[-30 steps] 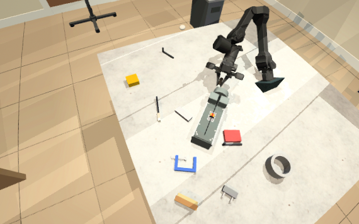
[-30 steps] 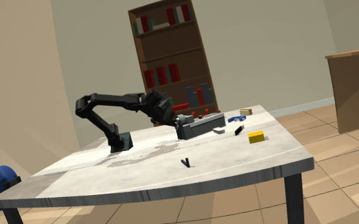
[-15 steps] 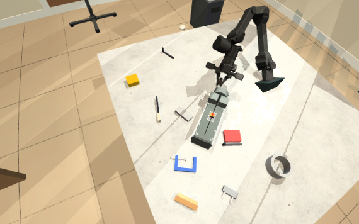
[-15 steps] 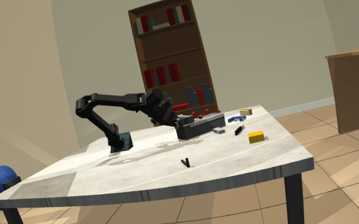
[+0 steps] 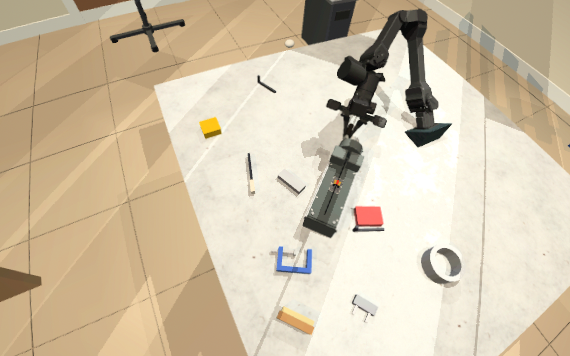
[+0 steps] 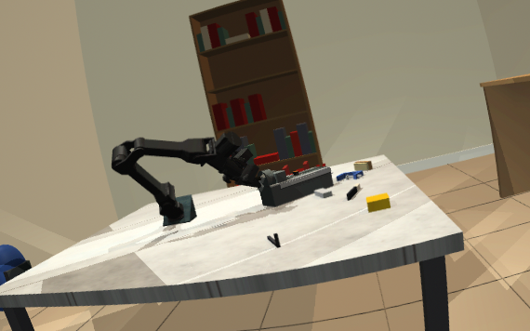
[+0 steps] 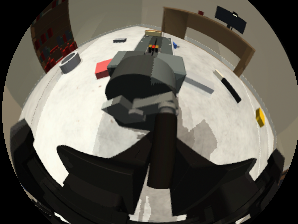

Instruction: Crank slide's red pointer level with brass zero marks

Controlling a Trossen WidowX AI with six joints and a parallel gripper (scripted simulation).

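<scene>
My gripper tip is now 10 mm past the crank handle, 10 mm to the left of it and 30 mm below it. From my gripper tip the other things lie so: grey block: 200 mm ahead, 10 mm to the left, 70 mm below; red pointer: 120 mm ahead, 110 mm to the left; red block: 70 mm ahead, 230 mm to the left, 70 mm below.
</scene>
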